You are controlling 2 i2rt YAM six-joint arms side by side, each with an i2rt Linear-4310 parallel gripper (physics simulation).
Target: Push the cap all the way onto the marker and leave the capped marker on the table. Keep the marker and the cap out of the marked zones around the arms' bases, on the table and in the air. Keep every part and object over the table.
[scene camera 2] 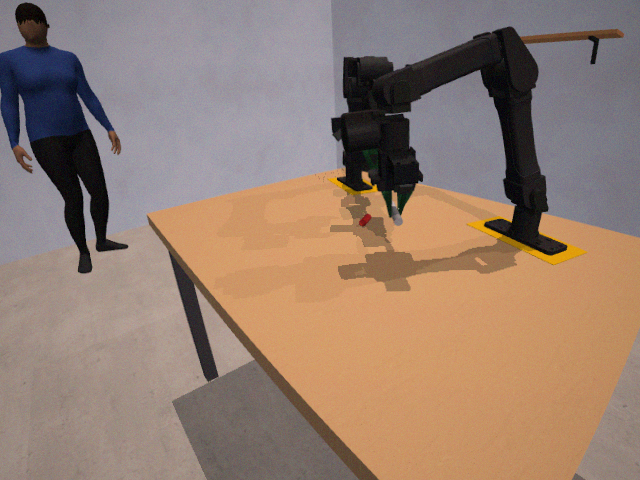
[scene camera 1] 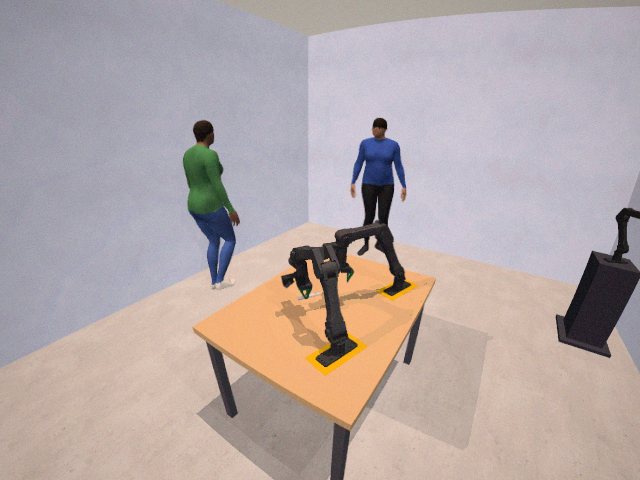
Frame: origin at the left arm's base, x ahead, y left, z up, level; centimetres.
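Where they show: left gripper, fingertip midpoint: (scene camera 2: 394, 216) (scene camera 1: 306, 298); right gripper, fingertip midpoint: (scene camera 1: 338, 282); left arm's base, link origin: (scene camera 2: 522, 237) (scene camera 1: 337, 352); right arm's base, link origin: (scene camera 2: 353, 184) (scene camera 1: 397, 288).
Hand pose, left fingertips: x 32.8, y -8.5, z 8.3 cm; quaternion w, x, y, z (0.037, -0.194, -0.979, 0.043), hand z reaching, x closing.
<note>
Each offset is from my left fingertips to the centre of the thing. Level surfaces: height alone.
My left gripper (scene camera 1: 306, 296) (scene camera 2: 394, 211) is shut on the marker, a thin pale grey-white rod {dx -0.9, dy -2.2, dz +1.1 cm} (scene camera 1: 315, 295) (scene camera 2: 397, 215). The marker is held low over the middle of the table, one end pointing toward scene camera 2. The small red cap {dx -2.5, dy -17.9, dz -7.4 cm} (scene camera 2: 365, 220) lies apart from the marker on the table, to its left in scene camera 2. The cap does not show in scene camera 1. My right gripper (scene camera 1: 348, 275) (scene camera 2: 371, 163) is open and empty, higher up and behind the left gripper in scene camera 2, where the left arm partly hides it.
Yellow marked zones surround the left arm's base (scene camera 1: 313, 362) (scene camera 2: 573, 252) and the right arm's base (scene camera 1: 412, 287) (scene camera 2: 336, 181) on the wooden table {dz -8.3 cm} (scene camera 1: 242, 330) (scene camera 2: 439, 361). Both arms reach close together over the table's middle. Two people stand beyond the table in scene camera 1.
</note>
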